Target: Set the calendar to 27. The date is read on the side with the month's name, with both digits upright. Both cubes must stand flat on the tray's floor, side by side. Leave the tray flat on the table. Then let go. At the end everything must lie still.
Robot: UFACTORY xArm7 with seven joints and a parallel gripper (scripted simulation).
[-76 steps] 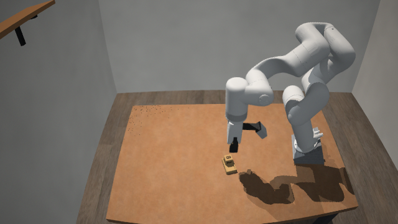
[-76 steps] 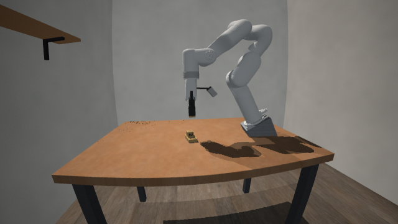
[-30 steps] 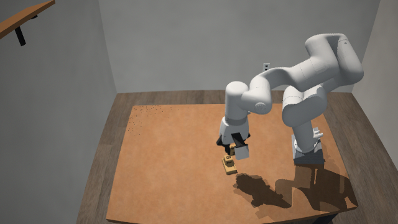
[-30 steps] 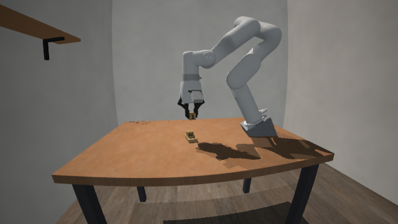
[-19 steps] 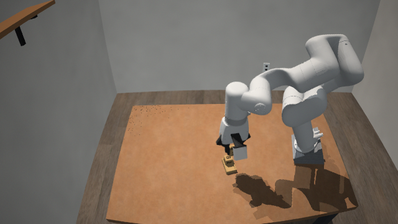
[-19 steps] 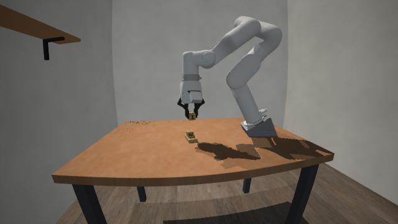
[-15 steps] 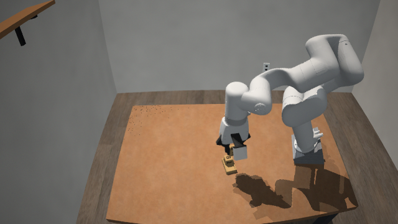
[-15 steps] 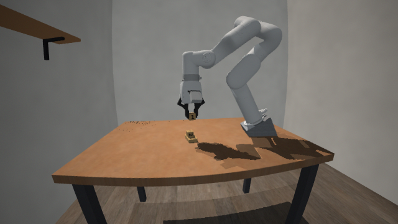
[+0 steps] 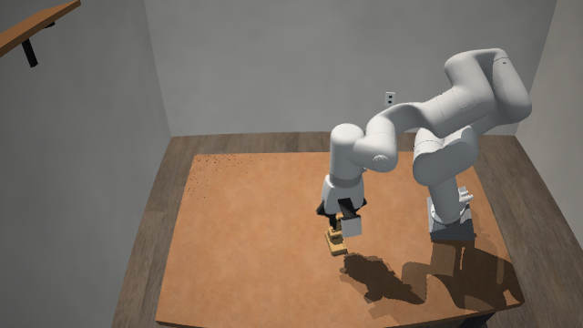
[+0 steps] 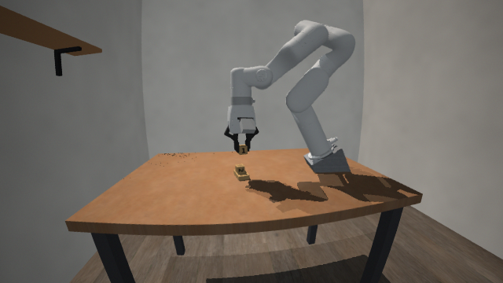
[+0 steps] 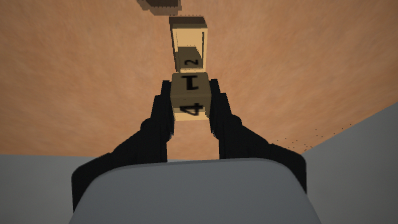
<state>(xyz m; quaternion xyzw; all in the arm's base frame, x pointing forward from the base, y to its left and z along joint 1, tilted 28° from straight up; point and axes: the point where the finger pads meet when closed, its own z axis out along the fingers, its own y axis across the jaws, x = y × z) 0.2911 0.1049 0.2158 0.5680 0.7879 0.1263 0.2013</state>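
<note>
My gripper is now 1 cm short of the wooden calendar tray, 1 cm to the left of it and 12 cm above it. Round my hand: wooden digit cube: 1 cm below.
</note>
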